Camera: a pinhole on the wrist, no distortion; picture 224 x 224 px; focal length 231.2 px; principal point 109.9 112.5 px. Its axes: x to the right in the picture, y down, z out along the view. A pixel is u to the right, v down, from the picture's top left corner.
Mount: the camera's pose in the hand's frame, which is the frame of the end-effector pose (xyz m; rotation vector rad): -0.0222 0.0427 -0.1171 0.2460 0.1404 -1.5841
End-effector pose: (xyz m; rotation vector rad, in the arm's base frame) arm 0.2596 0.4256 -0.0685 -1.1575 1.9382 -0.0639
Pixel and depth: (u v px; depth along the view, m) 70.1 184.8 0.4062
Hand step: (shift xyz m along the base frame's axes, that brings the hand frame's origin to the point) 0.1851 0.0547 -0.2439
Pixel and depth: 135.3 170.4 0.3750
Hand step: 0.2202 0.0011 -0.1423
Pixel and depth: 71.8 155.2 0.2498
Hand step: 0.0786 0.0556 -0.1008
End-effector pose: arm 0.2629 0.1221 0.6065 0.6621 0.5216 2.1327
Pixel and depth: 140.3 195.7 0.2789
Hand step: 0.0996 0.1036 0.0966
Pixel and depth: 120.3 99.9 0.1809
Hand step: 0.0626 -0.0236 0.0257
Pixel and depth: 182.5 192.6 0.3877
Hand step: 0.2046 0.1988 0.1084
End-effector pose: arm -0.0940 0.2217 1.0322 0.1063 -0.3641 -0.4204
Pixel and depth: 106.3 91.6 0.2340
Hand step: -0.0941 0.0131 0.0804
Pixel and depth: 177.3 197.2 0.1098
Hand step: 0.0082 -0.0184 -0.0146
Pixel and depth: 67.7 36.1 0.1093
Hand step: -0.0385 0.0609 -0.0229
